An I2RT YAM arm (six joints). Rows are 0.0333 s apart.
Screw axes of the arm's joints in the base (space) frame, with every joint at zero. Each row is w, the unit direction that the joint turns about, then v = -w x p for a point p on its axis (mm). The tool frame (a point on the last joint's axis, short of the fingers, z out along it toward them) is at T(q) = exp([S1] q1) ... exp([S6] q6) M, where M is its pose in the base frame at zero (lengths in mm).
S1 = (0, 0, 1, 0, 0, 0)
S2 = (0, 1, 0, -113.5, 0, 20)
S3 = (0, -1, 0, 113.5, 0, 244)
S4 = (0, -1, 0, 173.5, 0, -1)
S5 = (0, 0, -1, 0, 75, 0)
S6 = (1, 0, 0, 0, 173.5, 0)
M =
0 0 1 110.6
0 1 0 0
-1 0 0 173.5
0 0 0 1
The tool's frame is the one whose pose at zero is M.
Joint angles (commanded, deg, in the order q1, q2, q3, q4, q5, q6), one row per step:
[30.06, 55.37, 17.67, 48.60, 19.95, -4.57]
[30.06, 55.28, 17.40, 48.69, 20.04, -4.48]
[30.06, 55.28, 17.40, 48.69, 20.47, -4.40]
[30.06, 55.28, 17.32, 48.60, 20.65, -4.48]
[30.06, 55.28, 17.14, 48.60, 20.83, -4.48]
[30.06, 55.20, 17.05, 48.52, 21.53, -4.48]
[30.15, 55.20, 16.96, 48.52, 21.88, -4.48]
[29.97, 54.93, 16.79, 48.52, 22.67, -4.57]
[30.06, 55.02, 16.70, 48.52, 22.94, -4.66]
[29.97, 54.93, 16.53, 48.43, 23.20, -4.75]
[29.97, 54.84, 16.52, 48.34, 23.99, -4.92]
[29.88, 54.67, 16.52, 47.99, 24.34, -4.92]
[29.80, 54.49, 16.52, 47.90, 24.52, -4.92]
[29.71, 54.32, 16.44, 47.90, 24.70, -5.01]
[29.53, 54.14, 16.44, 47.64, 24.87, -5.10]
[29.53, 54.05, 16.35, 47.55, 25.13, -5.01]
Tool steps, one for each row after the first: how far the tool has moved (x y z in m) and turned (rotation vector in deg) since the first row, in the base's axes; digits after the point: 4 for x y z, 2 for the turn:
[-0.0005, -0.0004, -0.0011, 0.06, 0.10, -0.07]
[-0.0005, -0.0006, -0.0011, 0.20, 0.15, -0.48]
[-0.0005, -0.0008, -0.0018, 0.07, 0.31, -0.67]
[-0.0008, -0.0010, -0.0028, 0.01, 0.48, -0.85]
[-0.0009, -0.0016, -0.0033, 0.07, 0.62, -1.54]
[-0.0012, -0.0016, -0.0038, 0.08, 0.73, -1.79]
[-0.0016, -0.0031, -0.0040, 0.17, 0.70, -2.76]
[-0.0016, -0.0029, -0.0048, 0.04, 0.87, -2.95]
[-0.0018, -0.0036, -0.0057, -0.10, 1.02, -3.32]
[-0.0019, -0.0042, -0.0057, -0.15, 1.08, -4.12]
[-0.0020, -0.0048, -0.0058, -0.19, 1.27, -4.56]
[-0.0022, -0.0054, -0.0054, -0.11, 1.21, -4.81]
[-0.0025, -0.0060, -0.0053, -0.12, 1.14, -5.10]
[-0.0025, -0.0069, -0.0052, -0.22, 1.21, -5.46]
[-0.0028, -0.0072, -0.0057, -0.14, 1.32, -5.70]

